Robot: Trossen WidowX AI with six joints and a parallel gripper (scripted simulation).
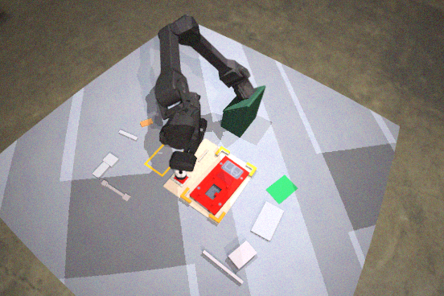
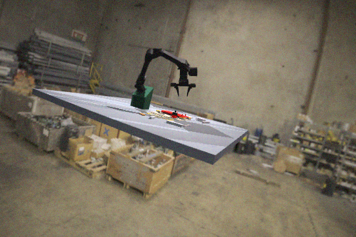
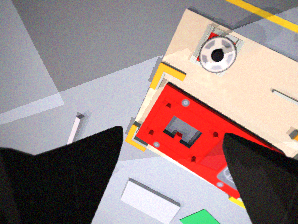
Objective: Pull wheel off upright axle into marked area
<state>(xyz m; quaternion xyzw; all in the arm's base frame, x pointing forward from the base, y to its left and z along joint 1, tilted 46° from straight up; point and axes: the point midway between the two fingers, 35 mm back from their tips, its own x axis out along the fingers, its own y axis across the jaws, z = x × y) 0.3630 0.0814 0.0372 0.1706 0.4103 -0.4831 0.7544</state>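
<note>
Right now the black-and-white wheel is 10 mm behind my gripper tip, 40 mm to the right of it and 140 mm below it.
</note>
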